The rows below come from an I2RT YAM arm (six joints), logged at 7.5 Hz.
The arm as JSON. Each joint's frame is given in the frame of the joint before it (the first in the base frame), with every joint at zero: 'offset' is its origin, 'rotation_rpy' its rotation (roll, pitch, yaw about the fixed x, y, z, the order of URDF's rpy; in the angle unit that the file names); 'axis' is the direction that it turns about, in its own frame. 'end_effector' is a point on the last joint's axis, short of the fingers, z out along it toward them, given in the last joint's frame.
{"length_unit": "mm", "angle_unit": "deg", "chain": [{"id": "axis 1", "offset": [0.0, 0.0, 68.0], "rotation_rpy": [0.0, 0.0, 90.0], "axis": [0.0, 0.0, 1.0]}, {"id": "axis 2", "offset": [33.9, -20.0, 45.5], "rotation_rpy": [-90.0, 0.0, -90.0], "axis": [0.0, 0.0, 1.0]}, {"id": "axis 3", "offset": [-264.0, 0.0, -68.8], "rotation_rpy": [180.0, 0.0, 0.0], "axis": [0.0, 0.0, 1.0]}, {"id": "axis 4", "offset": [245.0, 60.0, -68.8], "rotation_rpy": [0.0, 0.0, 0.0], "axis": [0.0, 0.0, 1.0]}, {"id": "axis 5", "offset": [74.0, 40.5, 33.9], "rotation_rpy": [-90.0, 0.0, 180.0], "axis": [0.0, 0.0, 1.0]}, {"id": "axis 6", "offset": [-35.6, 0.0, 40.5], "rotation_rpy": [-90.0, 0.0, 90.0], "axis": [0.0, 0.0, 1.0]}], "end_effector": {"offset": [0.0, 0.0, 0.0], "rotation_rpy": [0.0, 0.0, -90.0]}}
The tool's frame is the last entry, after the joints.
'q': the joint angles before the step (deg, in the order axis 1, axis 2, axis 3, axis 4, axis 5, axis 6). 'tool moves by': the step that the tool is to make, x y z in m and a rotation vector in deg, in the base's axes. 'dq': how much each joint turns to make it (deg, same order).
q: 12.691 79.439 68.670 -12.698 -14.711 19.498
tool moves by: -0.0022 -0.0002 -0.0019 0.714 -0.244 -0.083
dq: 0.036 -0.596 -1.135 1.103 -0.144 0.660
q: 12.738 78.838 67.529 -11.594 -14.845 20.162
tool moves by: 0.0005 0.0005 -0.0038 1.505 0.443 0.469
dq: -0.048 0.095 -0.899 1.235 -1.083 1.289
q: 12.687 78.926 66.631 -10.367 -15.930 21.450
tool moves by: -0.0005 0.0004 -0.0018 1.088 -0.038 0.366
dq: 0.012 -0.157 -0.752 1.116 -0.729 0.874
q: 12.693 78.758 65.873 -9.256 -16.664 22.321
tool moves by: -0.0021 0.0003 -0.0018 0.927 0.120 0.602
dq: 0.043 -0.455 -0.897 0.730 -0.867 0.684
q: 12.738 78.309 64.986 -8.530 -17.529 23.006
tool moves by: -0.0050 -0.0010 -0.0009 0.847 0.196 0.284
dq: -0.045 -1.143 -1.189 0.262 -0.627 0.720
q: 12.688 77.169 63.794 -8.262 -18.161 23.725
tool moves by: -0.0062 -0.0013 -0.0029 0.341 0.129 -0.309
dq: 0.038 -1.437 -1.780 0.444 0.190 0.488
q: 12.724 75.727 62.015 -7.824 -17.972 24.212
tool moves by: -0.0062 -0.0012 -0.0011 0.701 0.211 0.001
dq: 0.008 -1.434 -1.368 0.106 -0.261 0.718
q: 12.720 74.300 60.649 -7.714 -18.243 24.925
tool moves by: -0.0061 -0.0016 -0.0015 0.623 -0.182 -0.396
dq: -0.026 -1.515 -1.616 0.634 0.141 0.698
